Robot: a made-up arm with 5 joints.
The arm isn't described. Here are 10 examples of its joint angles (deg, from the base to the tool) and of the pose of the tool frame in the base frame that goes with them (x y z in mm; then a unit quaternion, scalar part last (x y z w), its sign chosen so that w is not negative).
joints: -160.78 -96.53 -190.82 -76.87 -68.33
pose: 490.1 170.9 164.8 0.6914 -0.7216 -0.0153 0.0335
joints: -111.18 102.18 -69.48 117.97 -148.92
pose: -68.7 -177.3 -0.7 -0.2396 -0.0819 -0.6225 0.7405
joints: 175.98 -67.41 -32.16 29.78 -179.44
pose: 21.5 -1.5 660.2 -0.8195 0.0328 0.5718 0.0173
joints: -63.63 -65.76 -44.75 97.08 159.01
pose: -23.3 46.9 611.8 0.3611 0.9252 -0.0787 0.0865
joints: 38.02 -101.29 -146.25 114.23 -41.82
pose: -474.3 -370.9 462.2 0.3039 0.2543 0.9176 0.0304
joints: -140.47 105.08 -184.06 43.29 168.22
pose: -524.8 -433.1 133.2 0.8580 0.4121 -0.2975 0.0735
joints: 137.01 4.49 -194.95 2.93 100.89
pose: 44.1 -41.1 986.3 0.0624 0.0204 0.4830 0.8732
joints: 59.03 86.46 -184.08 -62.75 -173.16
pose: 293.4 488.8 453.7 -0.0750 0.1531 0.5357 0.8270
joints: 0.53 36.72 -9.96 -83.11 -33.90
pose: 337.9 3.1 381.1 0.8420 0.2609 0.4523 0.1356
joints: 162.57 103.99 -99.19 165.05 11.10
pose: -297.6 93.4 5.7 0.0218 0.0857 -0.0550 0.9946
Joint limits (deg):
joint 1: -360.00..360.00
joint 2: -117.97..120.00
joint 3: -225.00..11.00
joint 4: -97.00..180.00
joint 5: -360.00..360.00
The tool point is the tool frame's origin. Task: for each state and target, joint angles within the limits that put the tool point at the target. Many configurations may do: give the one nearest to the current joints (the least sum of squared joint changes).
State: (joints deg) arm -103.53 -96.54 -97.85 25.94 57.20
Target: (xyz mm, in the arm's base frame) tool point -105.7 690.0 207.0
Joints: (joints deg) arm -81.29 -117.97 -131.28 -1.39 57.20
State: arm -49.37 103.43 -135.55 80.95 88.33
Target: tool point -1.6 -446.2 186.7
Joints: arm -90.21 63.09 -89.01 109.64 88.33
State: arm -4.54 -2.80 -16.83 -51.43 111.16
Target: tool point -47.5 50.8 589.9
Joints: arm -46.92 -62.97 5.37 -67.99 111.16
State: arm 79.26 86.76 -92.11 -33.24 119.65
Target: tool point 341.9 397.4 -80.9
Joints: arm 49.29 101.83 -105.71 -25.62 119.65
